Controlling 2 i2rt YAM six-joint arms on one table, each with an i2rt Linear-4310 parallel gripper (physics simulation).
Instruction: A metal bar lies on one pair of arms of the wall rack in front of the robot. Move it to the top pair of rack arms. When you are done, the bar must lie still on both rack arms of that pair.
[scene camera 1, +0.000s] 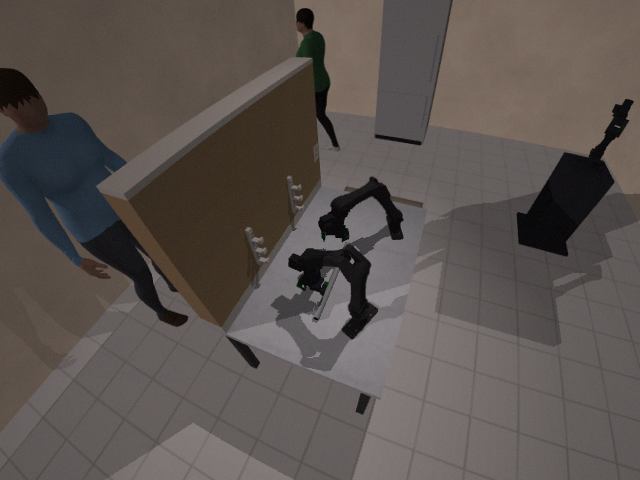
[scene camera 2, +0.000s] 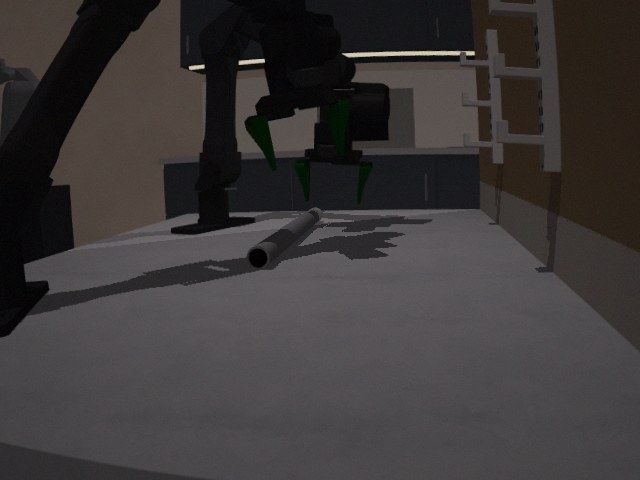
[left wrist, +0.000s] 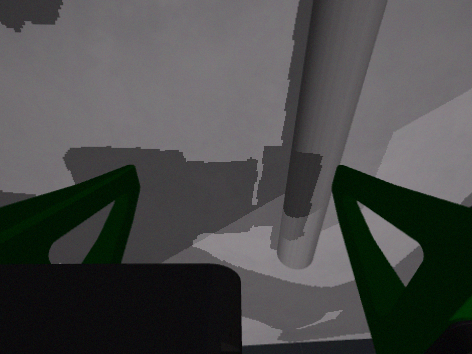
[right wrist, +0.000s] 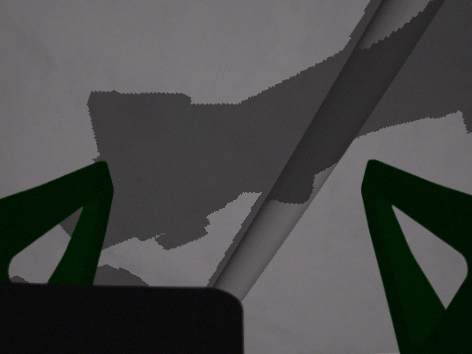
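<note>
The metal bar (scene camera 1: 326, 295) lies flat on the table, off the rack. It also shows in scene camera 2 (scene camera 2: 285, 235), in the left wrist view (left wrist: 319, 140) and in the right wrist view (right wrist: 312, 165). My left gripper (scene camera 1: 311, 285) (scene camera 2: 332, 183) (left wrist: 235, 176) is open and empty, hovering above one end of the bar. My right gripper (scene camera 1: 332, 235) (scene camera 2: 299, 133) (right wrist: 237, 175) is open and empty, hovering higher over the bar's other part. The wall rack's two uprights (scene camera 1: 256, 248) (scene camera 1: 294, 195) (scene camera 2: 496, 95) stand against the wall, and all their arms are bare.
The brown wall panel (scene camera 1: 223, 181) runs along the table's rack side. Two people stand behind and beside the panel, one in green (scene camera 1: 315, 71), one in blue (scene camera 1: 99, 210). A grey cabinet (scene camera 1: 409, 71) stands beyond the table.
</note>
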